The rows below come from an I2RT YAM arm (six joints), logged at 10 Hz.
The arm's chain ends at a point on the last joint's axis. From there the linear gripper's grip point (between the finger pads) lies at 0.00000 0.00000 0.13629 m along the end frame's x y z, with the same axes.
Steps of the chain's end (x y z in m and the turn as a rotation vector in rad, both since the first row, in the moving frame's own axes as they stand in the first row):
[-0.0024 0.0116 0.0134 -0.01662 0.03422 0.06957]
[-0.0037 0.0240 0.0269 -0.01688 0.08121 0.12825]
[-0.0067 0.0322 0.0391 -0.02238 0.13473 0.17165]
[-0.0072 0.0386 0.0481 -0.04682 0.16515 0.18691]
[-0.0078 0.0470 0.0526 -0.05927 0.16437 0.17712]
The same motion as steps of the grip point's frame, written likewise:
[0.0022 0.0140 0.0133 -0.01662 0.03422 0.06957]
[0.0072 0.0270 0.0264 -0.01688 0.08121 0.12825]
[0.0113 0.0368 0.0378 -0.02238 0.13473 0.17165]
[0.0145 0.0470 0.0461 -0.04682 0.16515 0.18691]
[0.0137 0.0570 0.0505 -0.05927 0.16437 0.17712]

